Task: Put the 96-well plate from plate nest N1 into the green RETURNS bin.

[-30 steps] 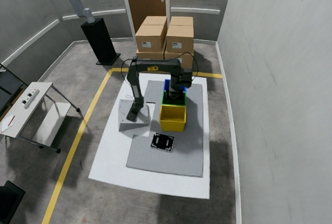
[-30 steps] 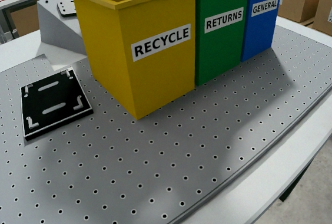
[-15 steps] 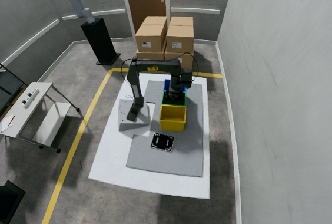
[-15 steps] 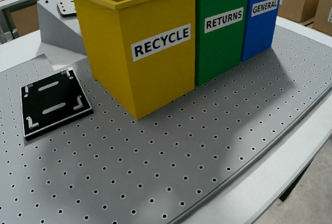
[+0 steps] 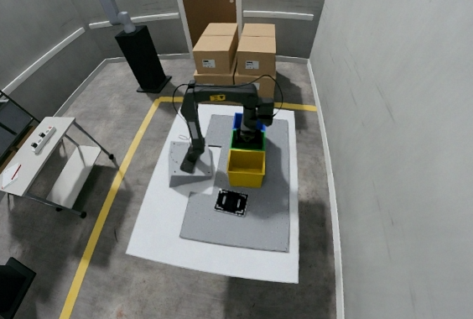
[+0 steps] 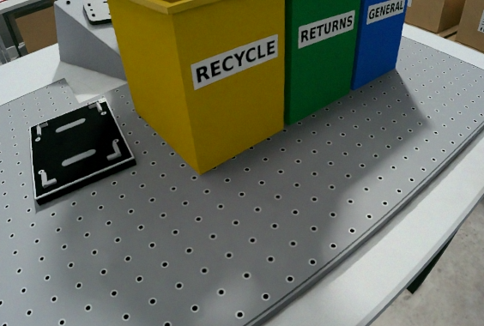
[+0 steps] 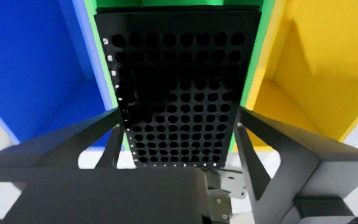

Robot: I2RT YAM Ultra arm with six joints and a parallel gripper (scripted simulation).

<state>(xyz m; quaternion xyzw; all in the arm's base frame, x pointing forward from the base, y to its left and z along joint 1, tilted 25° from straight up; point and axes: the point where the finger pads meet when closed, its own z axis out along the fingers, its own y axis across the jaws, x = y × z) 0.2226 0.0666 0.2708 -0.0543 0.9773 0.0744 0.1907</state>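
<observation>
The black 96-well plate lies 1 cm below my hand. From my hand the other things lie so: green RETURNS bin 13 cm below; then blue general bin 2 cm behind, 13 cm to the left, 13 cm below; then yellow RECYCLE bin 2 cm ahead, 13 cm to the right, 13 cm below.
</observation>
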